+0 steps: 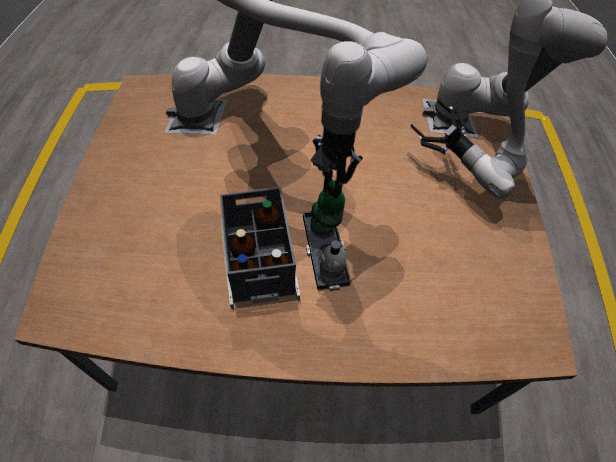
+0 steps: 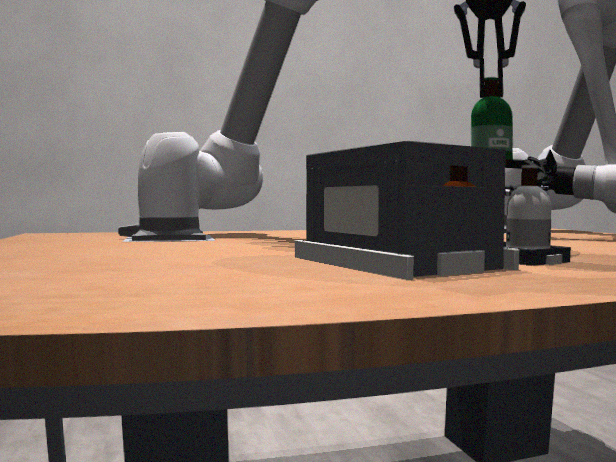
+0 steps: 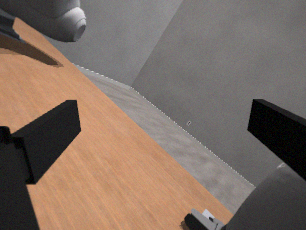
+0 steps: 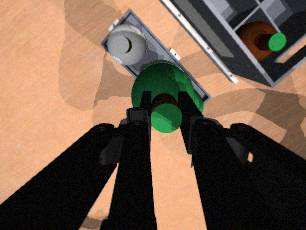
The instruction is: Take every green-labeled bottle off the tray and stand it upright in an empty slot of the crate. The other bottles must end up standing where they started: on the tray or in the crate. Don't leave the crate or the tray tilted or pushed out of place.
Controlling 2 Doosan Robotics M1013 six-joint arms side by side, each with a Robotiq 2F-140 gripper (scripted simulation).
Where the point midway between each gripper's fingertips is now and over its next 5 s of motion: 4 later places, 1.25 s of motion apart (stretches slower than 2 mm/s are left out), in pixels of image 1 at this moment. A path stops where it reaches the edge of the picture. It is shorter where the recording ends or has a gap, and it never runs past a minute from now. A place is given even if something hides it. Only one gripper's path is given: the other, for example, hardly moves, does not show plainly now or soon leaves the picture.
My right gripper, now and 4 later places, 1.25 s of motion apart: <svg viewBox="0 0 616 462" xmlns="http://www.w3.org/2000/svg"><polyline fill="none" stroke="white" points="332,192 332,186 326,186 305,183 274,179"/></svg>
